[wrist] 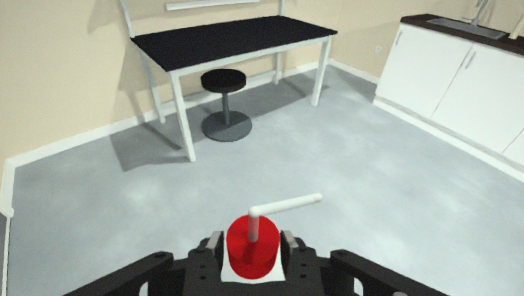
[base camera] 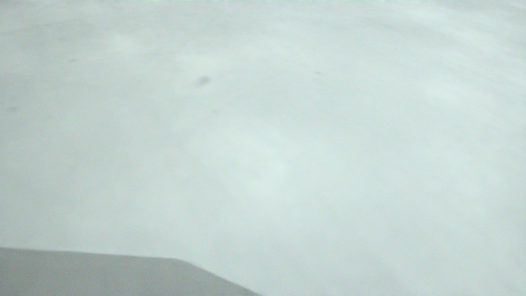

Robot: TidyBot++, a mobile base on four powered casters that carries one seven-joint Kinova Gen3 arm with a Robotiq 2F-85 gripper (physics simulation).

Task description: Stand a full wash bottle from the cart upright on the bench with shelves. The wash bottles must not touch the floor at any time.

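Places are measured from the arm's base along level axes (x ahead, y left, z up), in metres.
Where they show: gripper, fingertip midpoint: (wrist: 252,244).
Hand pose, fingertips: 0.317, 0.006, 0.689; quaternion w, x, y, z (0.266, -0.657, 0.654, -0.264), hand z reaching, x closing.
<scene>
After its pixels a point has its place, as x, y, z.
My gripper (wrist: 252,244) @[0.317, 0.006, 0.689] is shut on a wash bottle (wrist: 253,255) @[0.297, 0.005, 0.717] with a red cap and a white bent spout, at the bottom centre of the wrist view. The bottle is off the floor; its lower body is hidden, so its fill level cannot be told. A bench (wrist: 235,42) @[1.907, 0.131, 0.366] with a black top and white legs stands against the far wall, away from the gripper. A pale bar (wrist: 212,5) @[2.507, 0.367, 0.498] above its top shows at the upper edge. The cart does not show in either view.
A black round stool (wrist: 223,80) stands at the bench's front side, partly under it. White cabinets (wrist: 430,70) @[2.068, -1.553, 0.165] with a dark counter and a sink (wrist: 467,28) @[2.308, -1.919, 0.485] stand at the right. The base camera view shows pale floor (base camera: 300,150) @[0.477, -0.067, -0.396] and a grey shape (base camera: 90,275) at lower left.
</scene>
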